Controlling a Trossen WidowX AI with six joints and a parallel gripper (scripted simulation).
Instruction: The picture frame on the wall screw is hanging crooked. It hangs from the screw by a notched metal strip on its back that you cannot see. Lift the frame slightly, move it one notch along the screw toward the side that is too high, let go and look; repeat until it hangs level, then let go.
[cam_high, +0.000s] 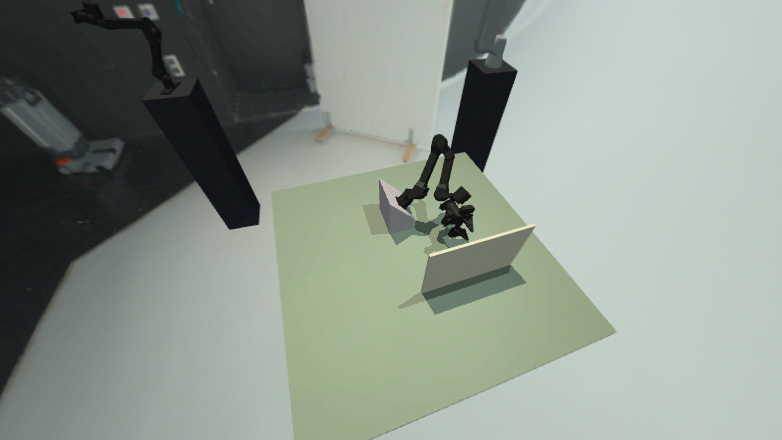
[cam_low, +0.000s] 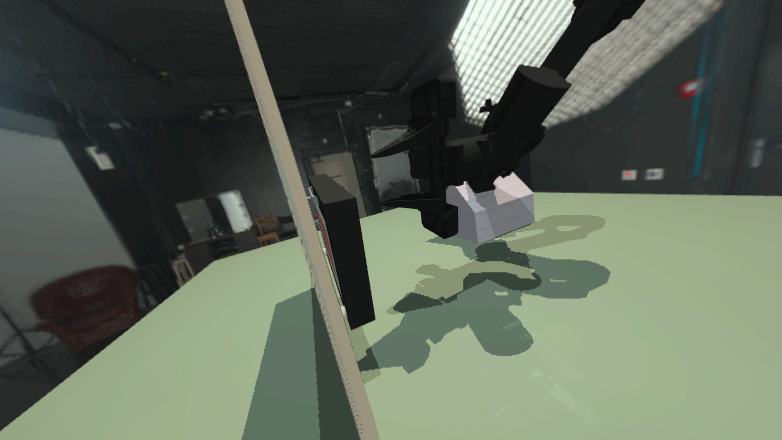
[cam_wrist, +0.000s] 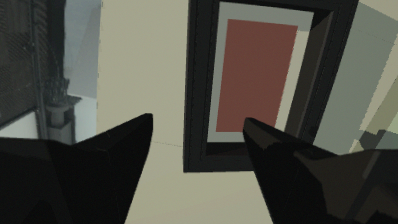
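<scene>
My gripper tip is 70 mm short of the picture frame, 10 mm to the left of it and 50 mm above it. The rest, counted from my gripper tip: wall panel: 80 mm ahead, 60 mm below.
</scene>
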